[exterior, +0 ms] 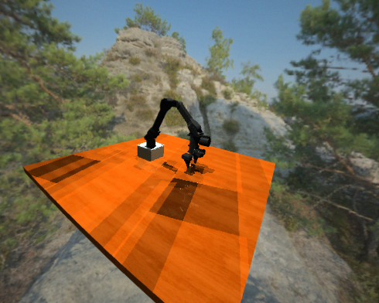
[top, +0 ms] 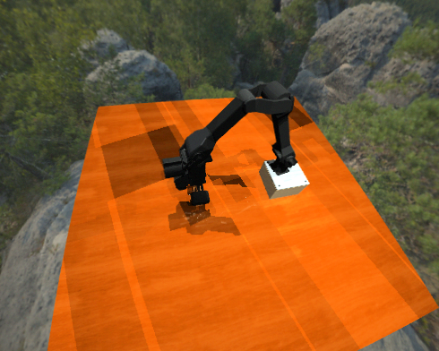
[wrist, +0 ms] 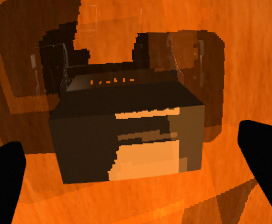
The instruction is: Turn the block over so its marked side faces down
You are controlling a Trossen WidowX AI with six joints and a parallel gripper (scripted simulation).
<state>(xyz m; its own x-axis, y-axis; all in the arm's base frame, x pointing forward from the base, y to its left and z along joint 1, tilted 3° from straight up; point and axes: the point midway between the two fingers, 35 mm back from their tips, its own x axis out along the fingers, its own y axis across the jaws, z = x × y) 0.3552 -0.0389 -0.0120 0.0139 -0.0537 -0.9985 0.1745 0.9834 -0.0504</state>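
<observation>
Now: the block 10 mm behind my gripper tip and 20 mm below it.
</observation>
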